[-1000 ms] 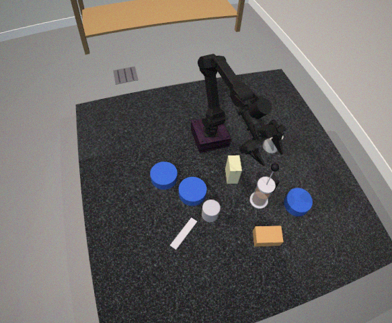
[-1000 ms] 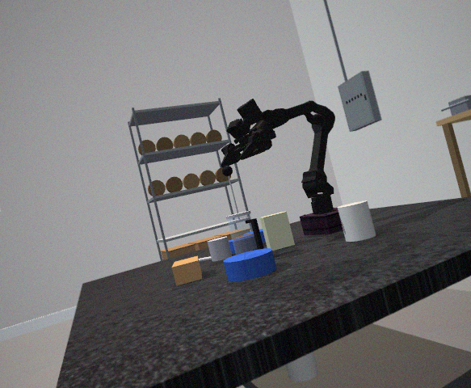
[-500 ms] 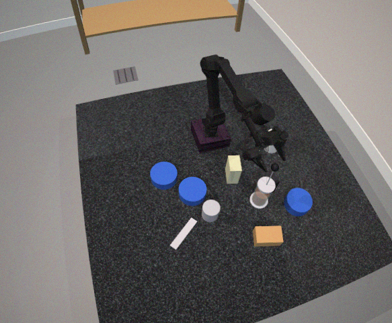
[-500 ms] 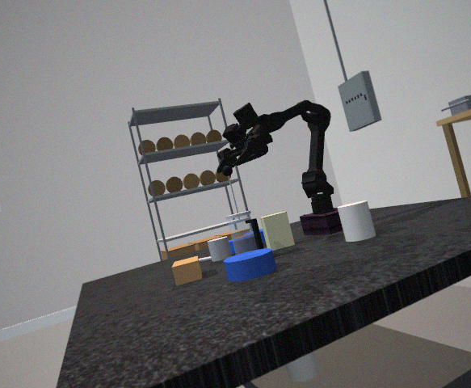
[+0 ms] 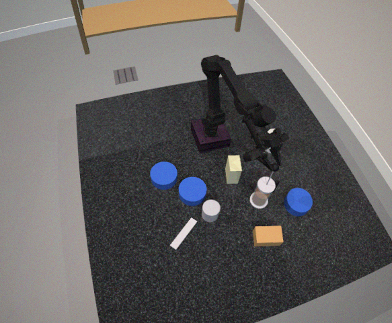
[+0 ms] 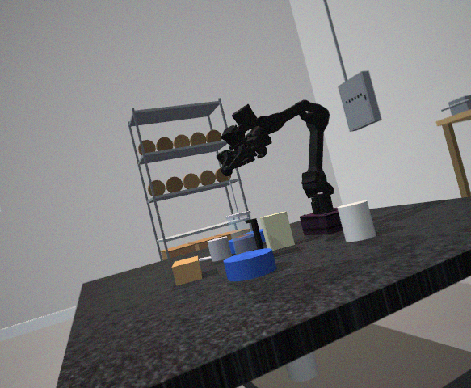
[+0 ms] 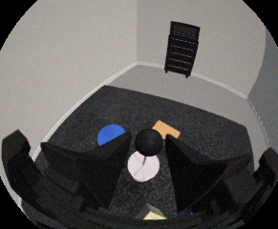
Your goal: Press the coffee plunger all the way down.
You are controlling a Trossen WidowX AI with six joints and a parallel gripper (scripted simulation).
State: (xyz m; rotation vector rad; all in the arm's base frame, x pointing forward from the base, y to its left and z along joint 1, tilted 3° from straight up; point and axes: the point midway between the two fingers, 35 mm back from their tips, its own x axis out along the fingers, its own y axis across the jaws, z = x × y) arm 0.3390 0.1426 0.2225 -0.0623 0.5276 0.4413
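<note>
My gripper tip is now 1 cm past the coffee press, 1 cm to the right of it and 14 cm above it. Also, from my gripper tip: white strip (10 cm ahead, 35 cm to the right, 27 cm below); then orange box (17 cm ahead, 2 cm to the right, 25 cm below); then grey cylinder (3 cm ahead, 23 cm to the right, 24 cm below).
</note>
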